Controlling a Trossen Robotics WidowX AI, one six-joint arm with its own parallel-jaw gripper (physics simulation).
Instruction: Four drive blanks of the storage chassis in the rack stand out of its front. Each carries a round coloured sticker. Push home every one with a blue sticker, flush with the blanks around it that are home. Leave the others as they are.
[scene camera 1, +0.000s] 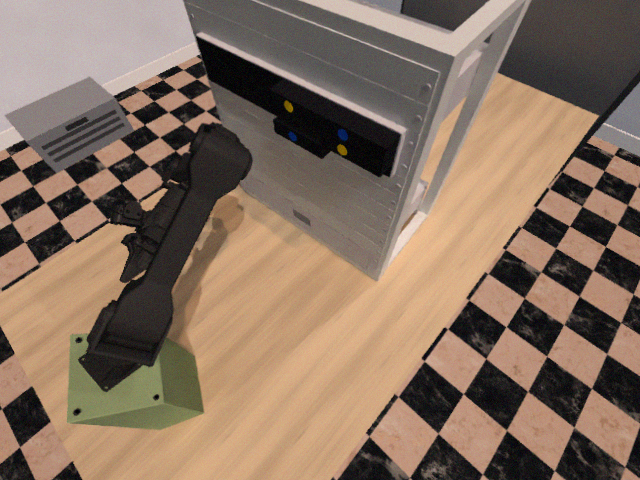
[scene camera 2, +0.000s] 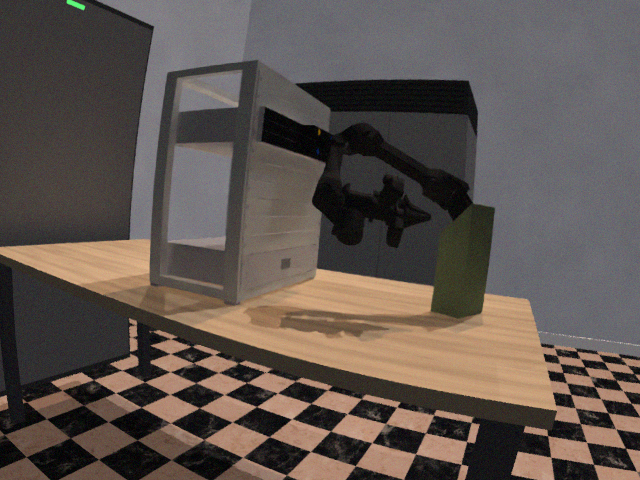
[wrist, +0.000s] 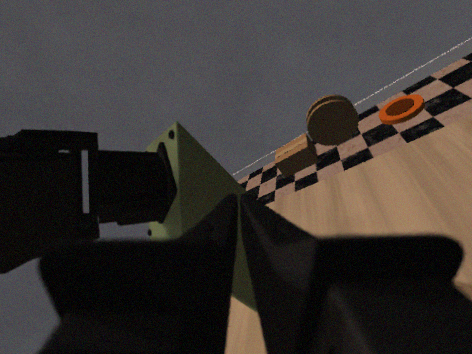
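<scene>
My gripper (scene camera 1: 122, 282) is in my sight, and my gripper shows again in scene camera 2 (scene camera 2: 430, 217) as well as in the wrist view (wrist: 238, 202). I also see a grey rack (scene camera 1: 339, 112), and scene camera 2 shows the grey rack too (scene camera 2: 277, 136). The grey rack is out of frame in the wrist view.
</scene>
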